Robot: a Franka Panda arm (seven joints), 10 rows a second.
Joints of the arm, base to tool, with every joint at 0 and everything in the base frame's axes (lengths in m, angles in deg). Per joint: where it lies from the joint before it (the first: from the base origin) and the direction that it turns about. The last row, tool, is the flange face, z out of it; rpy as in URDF.
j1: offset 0 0 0.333 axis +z
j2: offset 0 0 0 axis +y
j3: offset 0 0 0.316 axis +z
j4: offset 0.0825 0 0 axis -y
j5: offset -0.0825 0 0.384 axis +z
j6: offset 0 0 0 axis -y
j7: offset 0.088 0 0 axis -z
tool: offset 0 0 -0.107 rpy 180 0 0
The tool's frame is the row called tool.
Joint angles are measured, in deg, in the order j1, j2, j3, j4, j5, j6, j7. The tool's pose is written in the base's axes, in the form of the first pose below.
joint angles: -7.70 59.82 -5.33 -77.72 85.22 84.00 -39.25
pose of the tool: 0.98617, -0.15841, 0.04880, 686.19; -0.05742, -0.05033, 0.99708, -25.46; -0.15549, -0.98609, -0.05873, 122.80; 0, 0, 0, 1
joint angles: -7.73 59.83 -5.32 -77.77 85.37 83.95 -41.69
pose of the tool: 0.99185, -0.11691, 0.05061, 686.06; -0.05675, -0.04984, 0.99714, -25.62; -0.11405, -0.99189, -0.05607, 122.64; 0, 0, 0, 1
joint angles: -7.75 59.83 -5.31 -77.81 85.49 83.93 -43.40
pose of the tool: 0.99478, -0.08762, 0.05221, 686.01; -0.05669, -0.04947, 0.99717, -25.72; -0.08479, -0.99492, -0.05418, 122.58; 0, 0, 0, 1
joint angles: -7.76 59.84 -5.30 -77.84 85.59 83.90 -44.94
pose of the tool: 0.99670, -0.06126, 0.05325, 685.94; -0.05630, -0.04912, 0.99720, -25.68; -0.05847, -0.99691, -0.05241, 122.46; 0, 0, 0, 1
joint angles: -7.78 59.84 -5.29 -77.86 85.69 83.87 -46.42
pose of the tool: 0.99788, -0.03556, 0.05448, 685.96; -0.05618, -0.04878, 0.99723, -25.77; -0.03280, -0.99818, -0.05067, 122.52; 0, 0, 0, 1
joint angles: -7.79 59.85 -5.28 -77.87 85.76 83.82 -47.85
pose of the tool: 0.99843, -0.01076, 0.05489, 685.92; -0.05535, -0.04851, 0.99729, -25.71; -0.00807, -0.99876, -0.04903, 122.50; 0, 0, 0, 1
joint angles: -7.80 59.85 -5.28 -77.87 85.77 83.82 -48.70
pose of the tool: 0.99847, 0.00407, 0.05520, 685.93; -0.05493, -0.04921, 0.99728, -25.83; 0.00677, -0.99878, -0.04891, 122.52; 0, 0, 0, 1
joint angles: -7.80 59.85 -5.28 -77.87 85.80 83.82 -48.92
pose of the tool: 0.99842, 0.00798, 0.05558, 685.97; -0.05513, -0.04908, 0.99727, -25.83; 0.01068, -0.99876, -0.04857, 122.56; 0, 0, 0, 1
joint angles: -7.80 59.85 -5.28 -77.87 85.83 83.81 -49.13
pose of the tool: 0.99837, 0.01172, 0.05586, 686.01; -0.05522, -0.04882, 0.99728, -25.81; 0.01441, -0.99874, -0.04809, 122.61; 0, 0, 0, 1
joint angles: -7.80 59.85 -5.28 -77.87 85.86 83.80 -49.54
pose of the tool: 0.99824, 0.01894, 0.05613, 686.04; -0.05515, -0.04874, 0.99729, -25.80; 0.02163, -0.99863, -0.04761, 122.66; 0, 0, 0, 1
